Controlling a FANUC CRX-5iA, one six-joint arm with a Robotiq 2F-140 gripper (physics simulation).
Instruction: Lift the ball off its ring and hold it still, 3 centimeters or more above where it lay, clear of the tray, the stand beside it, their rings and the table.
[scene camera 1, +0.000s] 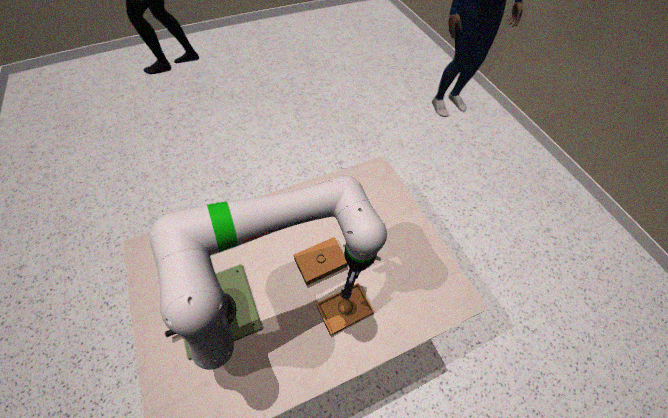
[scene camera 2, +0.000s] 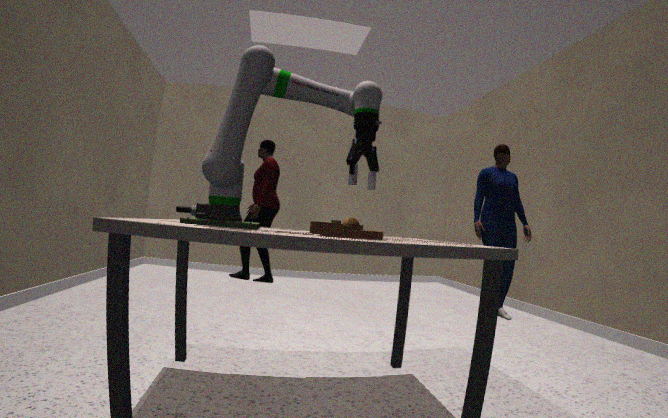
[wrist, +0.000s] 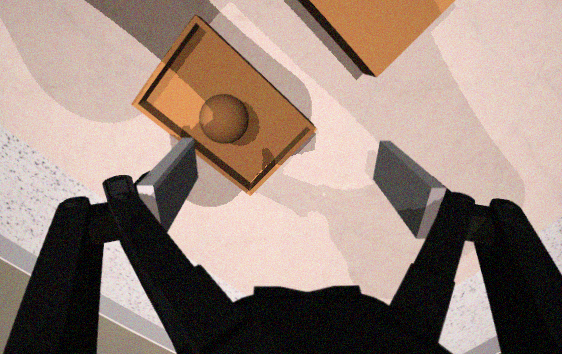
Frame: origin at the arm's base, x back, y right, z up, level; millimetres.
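Seen in the pictures: gripper, fingertip midpoint: (scene camera 2: 362, 187) (wrist: 287, 159); arm's base at its link origin: (scene camera 2: 223, 220).
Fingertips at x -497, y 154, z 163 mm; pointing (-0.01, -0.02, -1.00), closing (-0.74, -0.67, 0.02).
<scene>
Pixels of each thing's top centre, then the offset from my fingertips to it. "spot": a spot on its surface instead.
- brownish-orange ball at its top centre: (wrist: 220, 125) (scene camera 2: 351, 217) (scene camera 1: 345, 304) dx +45, dy +49, dz -114 mm
- shallow orange tray at its top centre: (wrist: 225, 116) (scene camera 2: 350, 229) (scene camera 1: 345, 307) dx +45, dy +49, dz -156 mm
- dark ring at a spot on its surface: (scene camera 1: 316, 259) spot: dx +66, dy -171, dz -127 mm
The brownish-orange ball (scene camera 1: 345, 306) (scene camera 2: 351, 221) (wrist: 223, 118) sits in the shallow orange tray (scene camera 1: 362, 305) (scene camera 2: 370, 234) (wrist: 175, 95); the ring under it is hidden. The orange stand (scene camera 1: 320, 272) (scene camera 2: 320, 228) (wrist: 380, 30) is beside the tray, with a dark ring (scene camera 1: 316, 259) on its top in scene view 1. My gripper (scene camera 1: 346, 294) (scene camera 2: 362, 186) (wrist: 287, 159) is wide open and empty, pointing down well above the tray. In the wrist view the ball lies off-centre, beyond the left fingertip and toward the upper left.
The arm's base stands on a green plate (scene camera 1: 242, 280) at the left of the table (scene camera 1: 450, 310) (scene camera 2: 300, 243). A person in blue (scene camera 1: 477, 30) (scene camera 2: 500, 200) and a person in red and black (scene camera 1: 157, 66) (scene camera 2: 267, 185) stand on the floor beyond the table.
</scene>
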